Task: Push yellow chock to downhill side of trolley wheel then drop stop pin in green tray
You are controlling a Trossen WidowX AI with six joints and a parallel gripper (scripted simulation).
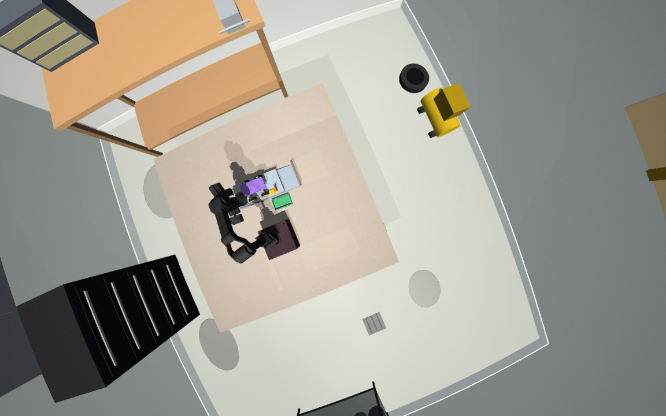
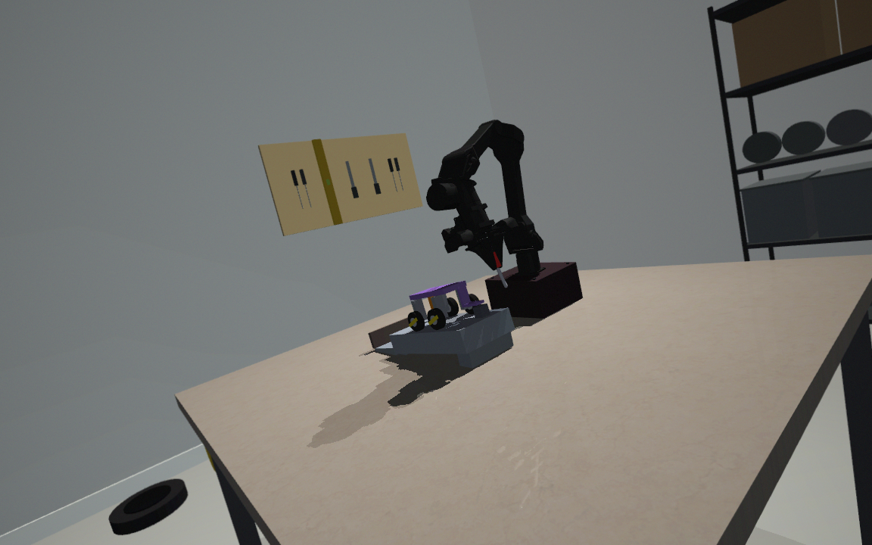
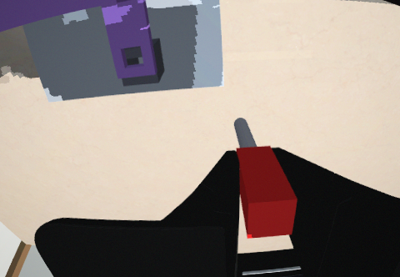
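The green tray lies 220 mm to the right of my gripper tip, 180 mm below it and 70 mm behind it. The rest, counted from my gripper tip: grey ramp 140 mm to the right, 130 mm below, 70 mm ahead; then purple trolley 130 mm to the right, 70 mm below, 70 mm ahead; then red-headed stop pin right at my gripper tip.
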